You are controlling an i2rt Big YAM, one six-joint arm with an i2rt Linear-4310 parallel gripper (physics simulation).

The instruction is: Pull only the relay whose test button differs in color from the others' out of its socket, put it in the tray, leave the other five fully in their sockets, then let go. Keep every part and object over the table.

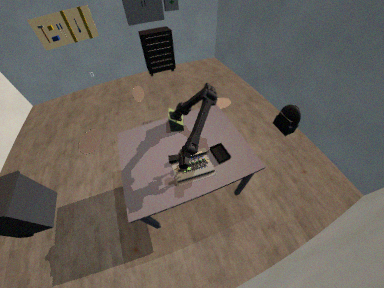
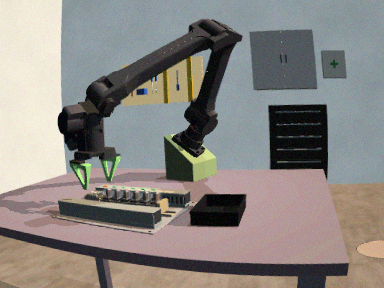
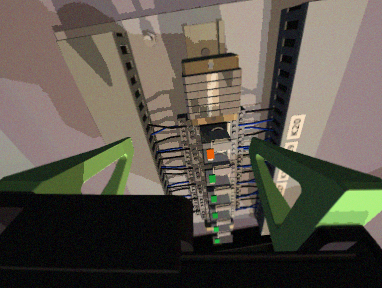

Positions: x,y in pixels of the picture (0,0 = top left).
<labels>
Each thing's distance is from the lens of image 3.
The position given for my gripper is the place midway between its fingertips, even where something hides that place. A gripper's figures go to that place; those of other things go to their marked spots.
my gripper [image 3: 191,143]: 0.13 m
panel board [image 3: 254,38]: 0.19 m
</labels>
